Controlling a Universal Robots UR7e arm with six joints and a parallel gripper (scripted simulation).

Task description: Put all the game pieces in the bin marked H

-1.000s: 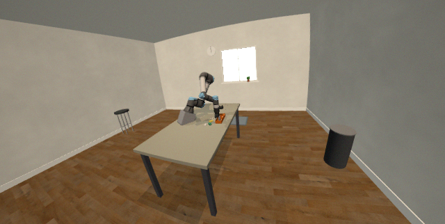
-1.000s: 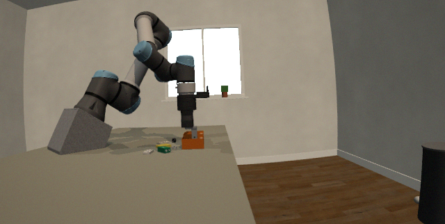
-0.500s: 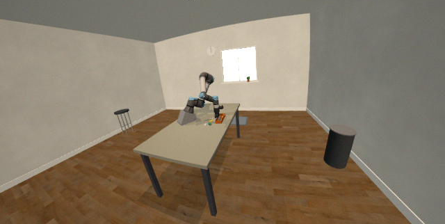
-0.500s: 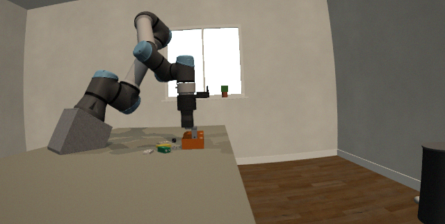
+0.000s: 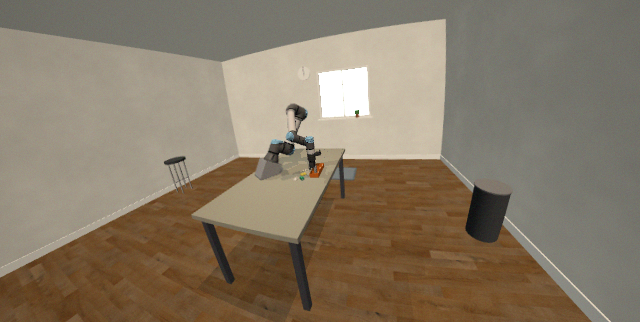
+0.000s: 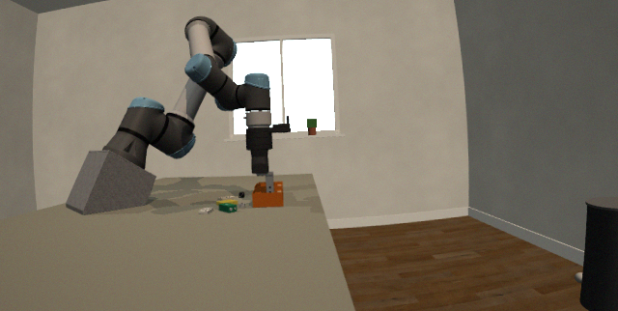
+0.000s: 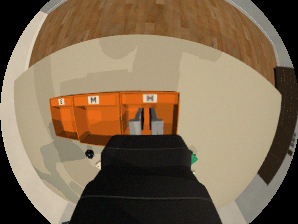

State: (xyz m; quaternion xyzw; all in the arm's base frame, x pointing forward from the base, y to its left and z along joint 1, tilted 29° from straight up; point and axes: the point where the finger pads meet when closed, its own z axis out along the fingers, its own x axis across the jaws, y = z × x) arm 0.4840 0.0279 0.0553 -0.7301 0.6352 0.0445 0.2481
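Now: the orange bin 20 mm behind my hand, 80 mm to the left of it and 20 mm below it. Also, from my hand: yellow flat piece 130 mm behind, 10 mm to the right, 40 mm below; then grey thing 70 mm behind, 40 mm to the right, 40 mm below; then green block 90 mm behind, 110 mm to the right, 40 mm below.
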